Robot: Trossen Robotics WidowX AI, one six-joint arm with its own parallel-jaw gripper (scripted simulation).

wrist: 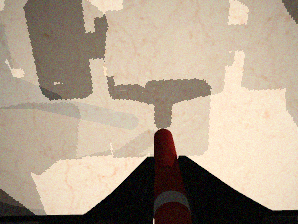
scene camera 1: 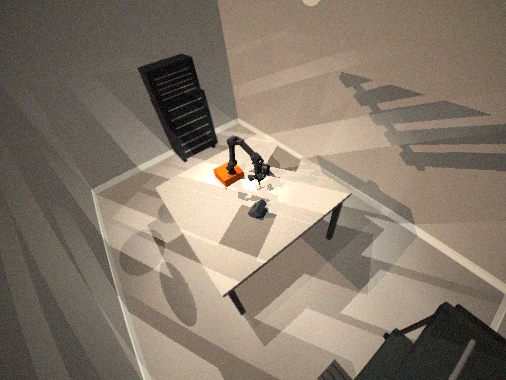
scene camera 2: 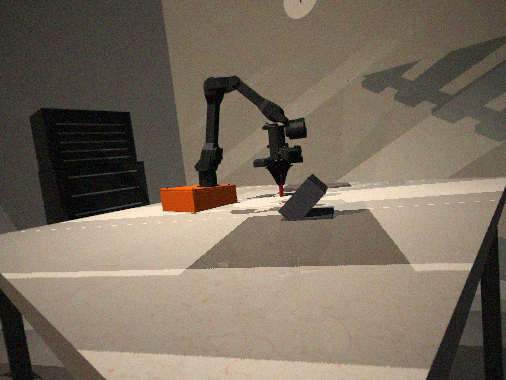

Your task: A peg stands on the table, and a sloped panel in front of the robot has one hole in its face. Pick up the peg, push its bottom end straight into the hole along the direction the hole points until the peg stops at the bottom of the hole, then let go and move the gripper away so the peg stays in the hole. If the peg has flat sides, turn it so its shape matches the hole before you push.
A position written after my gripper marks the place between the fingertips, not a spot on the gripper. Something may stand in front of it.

My gripper [scene camera 2: 281, 185] carries a peg. Also in view: a sloped panel [scene camera 2: 312, 190].
My gripper also shows in the wrist view [wrist: 166, 163].
